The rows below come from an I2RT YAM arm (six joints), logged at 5 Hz.
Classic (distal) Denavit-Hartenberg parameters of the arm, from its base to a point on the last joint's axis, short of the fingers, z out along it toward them. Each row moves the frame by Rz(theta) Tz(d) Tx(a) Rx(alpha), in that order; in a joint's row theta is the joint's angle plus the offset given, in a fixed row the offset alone. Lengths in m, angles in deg.
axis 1: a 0.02  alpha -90  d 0.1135  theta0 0
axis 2: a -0.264  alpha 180  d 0  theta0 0
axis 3: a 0.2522  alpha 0  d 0  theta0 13.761
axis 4: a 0.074  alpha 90  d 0  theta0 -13.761
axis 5: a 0  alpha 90  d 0  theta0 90
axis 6: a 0  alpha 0  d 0.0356  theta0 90
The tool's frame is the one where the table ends.
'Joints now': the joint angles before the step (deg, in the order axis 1, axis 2, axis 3, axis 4, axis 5, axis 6). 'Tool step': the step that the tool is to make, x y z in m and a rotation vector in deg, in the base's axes. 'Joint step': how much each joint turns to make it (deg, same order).
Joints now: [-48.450 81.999 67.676 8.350 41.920 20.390]
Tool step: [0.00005 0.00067 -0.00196 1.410 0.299 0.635]
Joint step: [0.028 -0.085 0.209 -2.110 -0.688 0.847]
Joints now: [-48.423 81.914 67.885 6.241 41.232 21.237]
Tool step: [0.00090 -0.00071 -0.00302 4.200 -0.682 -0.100]
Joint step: [-0.006 0.603 2.010 -6.929 -0.512 4.316]
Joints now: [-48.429 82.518 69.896 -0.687 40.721 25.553]
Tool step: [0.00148 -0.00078 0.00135 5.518 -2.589 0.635]
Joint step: [-0.087 1.020 3.833 -9.493 -2.298 6.688]
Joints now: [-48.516 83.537 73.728 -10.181 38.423 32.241]
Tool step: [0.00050 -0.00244 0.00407 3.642 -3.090 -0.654]
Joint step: [-0.332 1.205 3.626 -6.594 -1.479 5.687]
